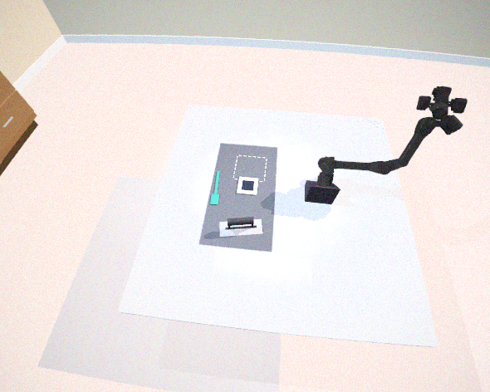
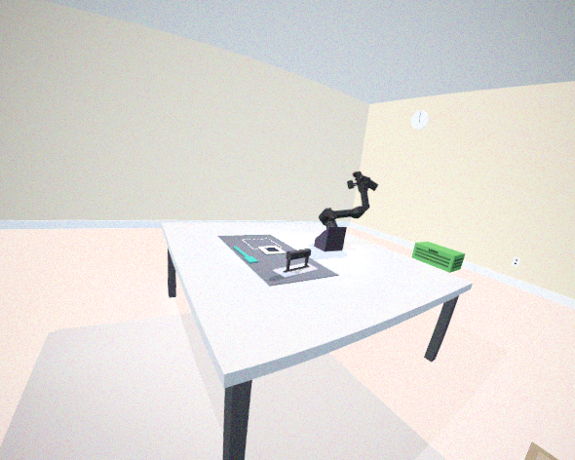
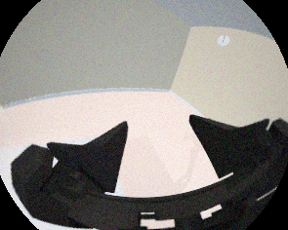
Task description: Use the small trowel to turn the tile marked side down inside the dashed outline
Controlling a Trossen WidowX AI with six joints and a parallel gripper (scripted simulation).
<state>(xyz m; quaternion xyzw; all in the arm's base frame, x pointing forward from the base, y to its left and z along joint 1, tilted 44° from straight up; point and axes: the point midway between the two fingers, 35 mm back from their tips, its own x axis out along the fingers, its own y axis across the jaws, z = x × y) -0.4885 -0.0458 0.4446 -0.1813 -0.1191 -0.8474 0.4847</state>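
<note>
My gripper tip is 87 cm short of the dark-handled trowel, 58 cm to the right of it and 34 cm above it. From my gripper tip the other things lie so: tile: 89 cm ahead, 37 cm below, 34 cm to the left; then grey mat: 91 cm ahead, 40 cm below, 37 cm to the left; then teal tool: 105 cm ahead, 39 cm to the left, 37 cm below.
</note>
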